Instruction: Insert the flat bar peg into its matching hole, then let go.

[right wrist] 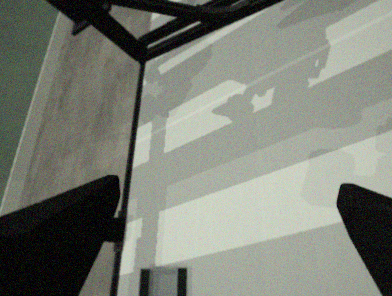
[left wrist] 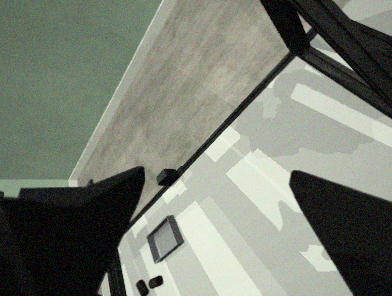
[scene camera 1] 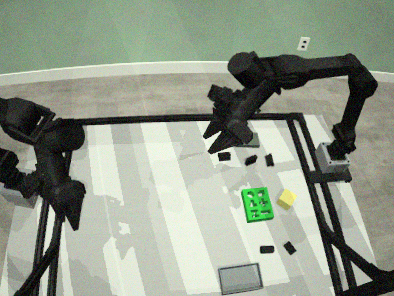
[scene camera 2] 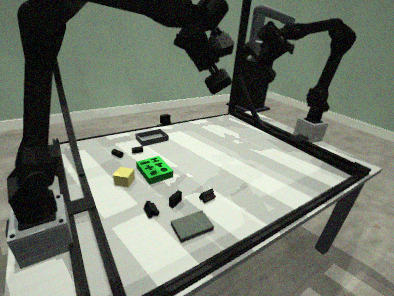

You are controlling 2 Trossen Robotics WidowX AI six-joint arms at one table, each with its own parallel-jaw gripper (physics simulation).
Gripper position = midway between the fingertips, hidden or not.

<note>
My left gripper [scene camera 1: 69, 226] is open, with nothing in its grasp. My right gripper [scene camera 1: 206, 145] is open and holds nothing. A green hole block [scene camera 1: 256, 201], a grey tray [scene camera 1: 246, 272] and a grey flat plate [scene camera 2: 188, 227] rest on the table.
The grey tray also shows in the left wrist view [left wrist: 165, 238]. My left gripper also shows in the left wrist view [left wrist: 216, 175] and in scene camera 2 [scene camera 2: 244, 73]. My right gripper also shows in the right wrist view [right wrist: 227, 189] and in scene camera 2 [scene camera 2: 213, 79]. The right wrist view misses the green hole block: it is out of frame. The left wrist view does not show the green hole block: it is out of frame.
</note>
